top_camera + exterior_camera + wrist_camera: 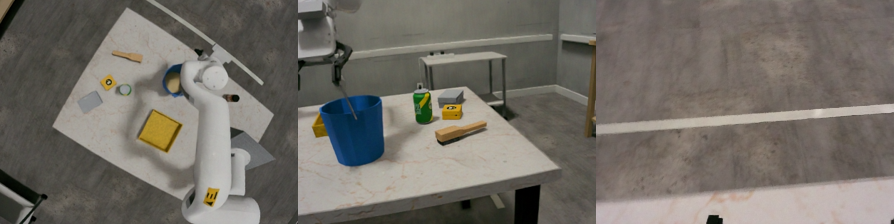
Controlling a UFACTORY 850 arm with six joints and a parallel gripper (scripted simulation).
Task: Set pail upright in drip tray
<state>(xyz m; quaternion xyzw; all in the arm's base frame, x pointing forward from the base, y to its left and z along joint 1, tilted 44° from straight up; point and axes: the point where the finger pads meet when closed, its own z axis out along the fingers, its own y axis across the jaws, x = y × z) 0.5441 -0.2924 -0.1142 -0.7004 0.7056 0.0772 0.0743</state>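
Now: the white grip 14 cm to the left of my hand, 6 cm below it and 2 cm ahead of it. The rest, counted from my hand: blue pail: 14 cm to the left, 12 cm below, 2 cm ahead; yellow drip tray: 43 cm to the left, 25 cm below, 9 cm behind; green can: 36 cm to the left, 23 cm ahead, 20 cm below.
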